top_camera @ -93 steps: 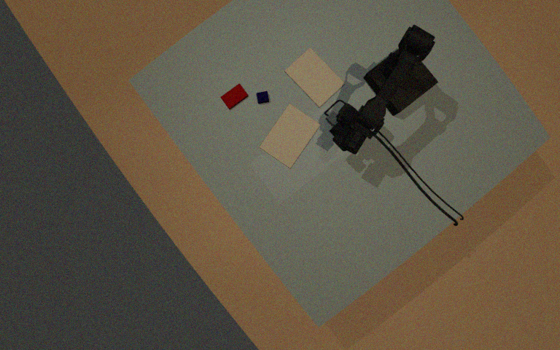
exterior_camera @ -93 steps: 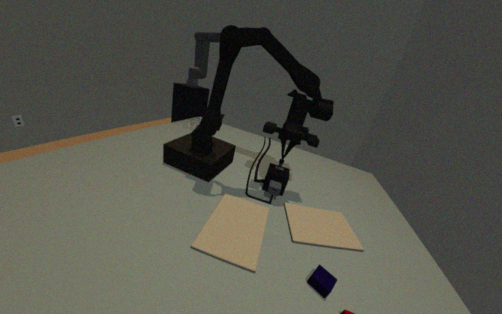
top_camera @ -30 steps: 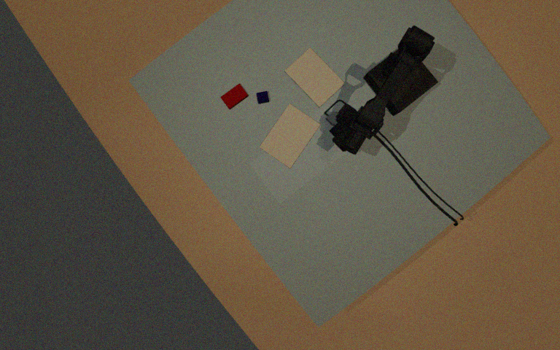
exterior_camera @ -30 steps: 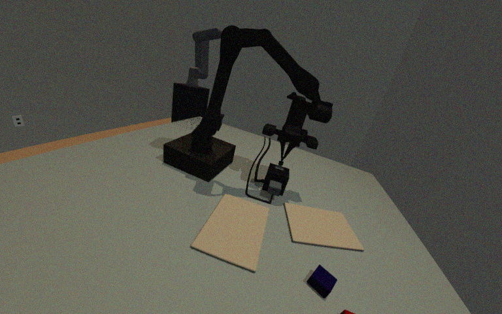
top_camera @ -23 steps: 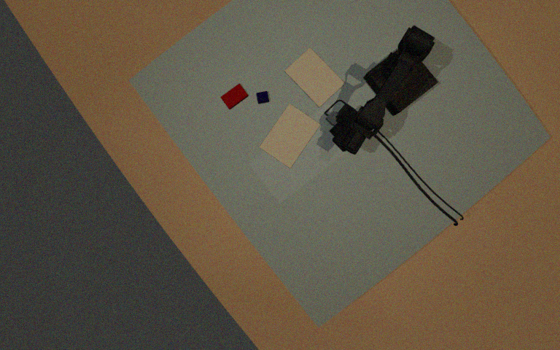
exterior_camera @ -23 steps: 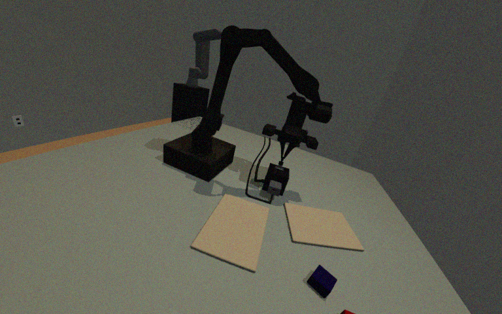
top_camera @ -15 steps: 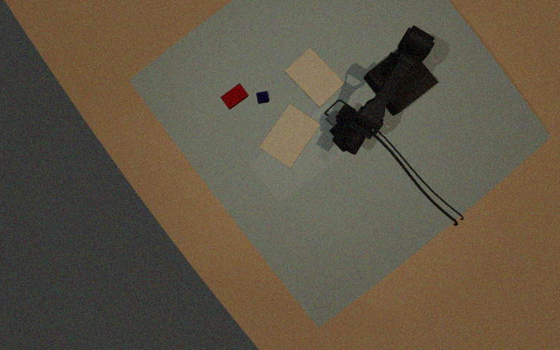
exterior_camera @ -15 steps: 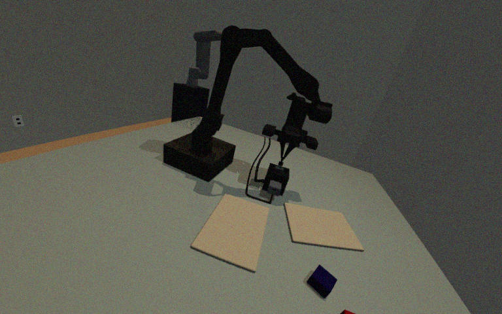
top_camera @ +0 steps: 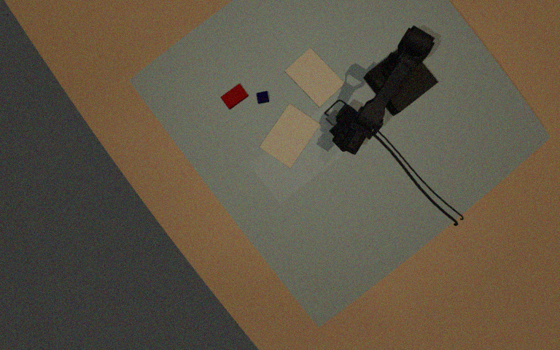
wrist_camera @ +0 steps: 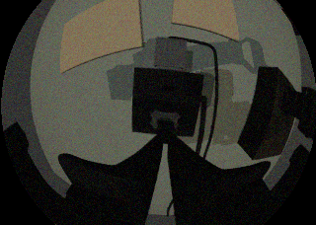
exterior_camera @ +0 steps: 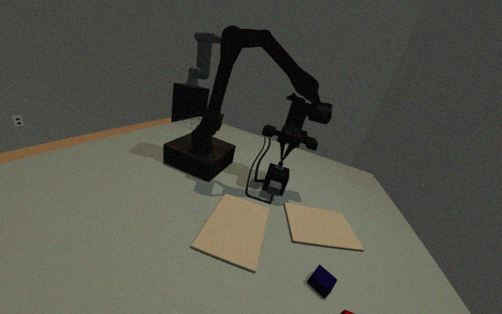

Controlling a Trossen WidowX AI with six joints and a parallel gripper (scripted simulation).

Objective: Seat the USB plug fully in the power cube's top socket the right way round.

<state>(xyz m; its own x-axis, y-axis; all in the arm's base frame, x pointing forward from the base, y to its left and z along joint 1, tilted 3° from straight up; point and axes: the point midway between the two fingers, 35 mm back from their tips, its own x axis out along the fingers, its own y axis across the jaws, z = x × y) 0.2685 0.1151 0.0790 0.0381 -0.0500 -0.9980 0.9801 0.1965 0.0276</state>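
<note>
My gripper tip is 2 cm above the USB plug. The rest, counted from my gripper tip: blue block 20 cm ahead, 31 cm to the right, 10 cm below; then red block 29 cm ahead, 37 cm to the right, 10 cm below.
</note>
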